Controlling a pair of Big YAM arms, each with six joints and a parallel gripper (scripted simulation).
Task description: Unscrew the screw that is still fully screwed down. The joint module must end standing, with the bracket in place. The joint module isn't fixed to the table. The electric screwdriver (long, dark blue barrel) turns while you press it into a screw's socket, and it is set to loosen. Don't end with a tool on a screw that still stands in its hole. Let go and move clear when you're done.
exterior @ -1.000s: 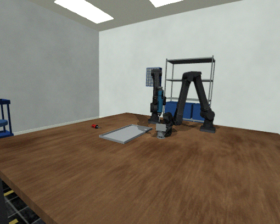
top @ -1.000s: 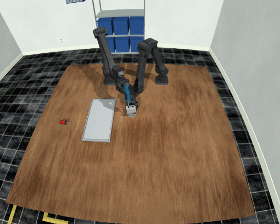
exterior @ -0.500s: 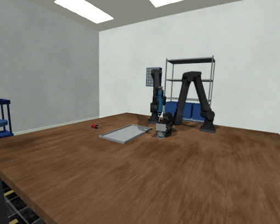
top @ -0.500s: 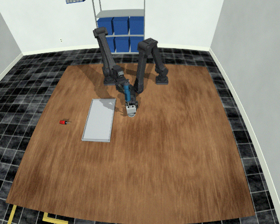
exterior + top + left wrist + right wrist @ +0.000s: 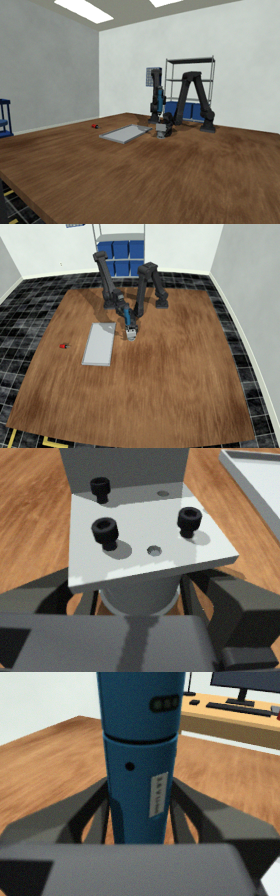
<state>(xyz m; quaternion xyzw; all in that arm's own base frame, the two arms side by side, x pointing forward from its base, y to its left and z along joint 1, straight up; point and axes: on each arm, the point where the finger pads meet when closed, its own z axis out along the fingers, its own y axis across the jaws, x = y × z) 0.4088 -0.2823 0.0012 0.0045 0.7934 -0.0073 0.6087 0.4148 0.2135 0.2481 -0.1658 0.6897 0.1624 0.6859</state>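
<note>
Right now my left hand is 50 mm below the grey bracket. From my left hand the other things lie so: screw (20 mm behind, 10 mm to the left, 50 mm above); flat grey tray (50 mm ahead, 260 mm to the right, 20 mm below); small red-handled tool (90 mm ahead, 560 mm to the right, 10 mm below).
</note>
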